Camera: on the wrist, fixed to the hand. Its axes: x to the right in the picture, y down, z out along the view.
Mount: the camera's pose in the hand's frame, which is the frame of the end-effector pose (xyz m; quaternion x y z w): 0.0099 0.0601 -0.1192 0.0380 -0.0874 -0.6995 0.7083
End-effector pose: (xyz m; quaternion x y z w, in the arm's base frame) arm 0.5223 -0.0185 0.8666 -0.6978 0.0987 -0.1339 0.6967
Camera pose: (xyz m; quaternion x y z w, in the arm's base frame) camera 0.4959 -0.1350 0.8063 -0.5485 -0.4842 -0.5249 0.4349
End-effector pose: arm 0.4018 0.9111 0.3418 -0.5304 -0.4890 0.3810 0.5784
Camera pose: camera 0.5244 0.9007 0.2890 0.0216 -0.7534 -0.0698 0.6535
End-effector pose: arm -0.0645 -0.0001 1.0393 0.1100 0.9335 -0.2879 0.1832
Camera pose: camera -0.0880 0.1184 1.0968 -0.5933 0.7112 -0.3771 0.0058
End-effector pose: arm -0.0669 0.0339 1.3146 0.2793 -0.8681 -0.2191 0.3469
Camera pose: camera -0.0065 0.0503 1.4329 0.7991 -0.4581 -0.3893 0.0060
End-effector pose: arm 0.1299 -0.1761 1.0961 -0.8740 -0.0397 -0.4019 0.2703
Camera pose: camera 0.0726 -0.2888 1.1401 0.6161 0.6783 0.3958 0.0599
